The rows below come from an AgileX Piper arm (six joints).
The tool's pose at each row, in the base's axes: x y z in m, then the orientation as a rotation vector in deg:
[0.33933 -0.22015 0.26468 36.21 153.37 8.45]
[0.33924 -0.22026 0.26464 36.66 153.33 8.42]
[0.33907 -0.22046 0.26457 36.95 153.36 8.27]
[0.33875 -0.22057 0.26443 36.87 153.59 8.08]
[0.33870 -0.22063 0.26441 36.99 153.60 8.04]
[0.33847 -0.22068 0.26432 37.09 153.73 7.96]
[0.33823 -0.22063 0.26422 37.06 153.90 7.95]
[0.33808 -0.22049 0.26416 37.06 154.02 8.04]
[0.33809 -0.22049 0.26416 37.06 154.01 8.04]
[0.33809 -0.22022 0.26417 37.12 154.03 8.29]
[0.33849 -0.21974 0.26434 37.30 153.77 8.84]
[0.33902 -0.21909 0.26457 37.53 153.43 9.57]
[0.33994 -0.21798 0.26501 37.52 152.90 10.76]
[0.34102 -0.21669 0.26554 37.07 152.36 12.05]
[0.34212 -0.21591 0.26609 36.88 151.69 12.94]
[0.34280 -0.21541 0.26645 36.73 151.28 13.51]
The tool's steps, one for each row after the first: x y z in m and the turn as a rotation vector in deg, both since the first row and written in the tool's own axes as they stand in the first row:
[0.00004 -0.00014 0.00000 0.09 0.03 0.31]
[0.00011 -0.00040 0.00000 0.25 0.07 0.49]
[0.00038 -0.00066 0.00000 0.42 0.24 0.38]
[0.00040 -0.00074 0.00000 0.47 0.26 0.45]
[0.00059 -0.00089 -0.00001 0.57 0.38 0.50]
[0.00085 -0.00096 -0.00001 0.61 0.54 0.45]
[0.00106 -0.00091 -0.00001 0.58 0.67 0.45]
[0.00105 -0.00091 -0.00001 0.58 0.66 0.45]
[0.00117 -0.00067 -0.00002 0.42 0.74 0.53]
[0.00099 -0.00004 -0.00001 0.03 0.63 0.76]
[0.00077 0.00080 -0.00001 -0.49 0.50 1.06]
[0.00036 0.00225 -0.00004 -1.41 0.25 1.28]
[-0.00013 0.00394 -0.00008 -2.48 -0.05 1.22]
[-0.00088 0.00519 -0.00015 -3.27 -0.51 1.29]
[-0.00134 0.00598 -0.00021 -3.78 -0.79 1.32]

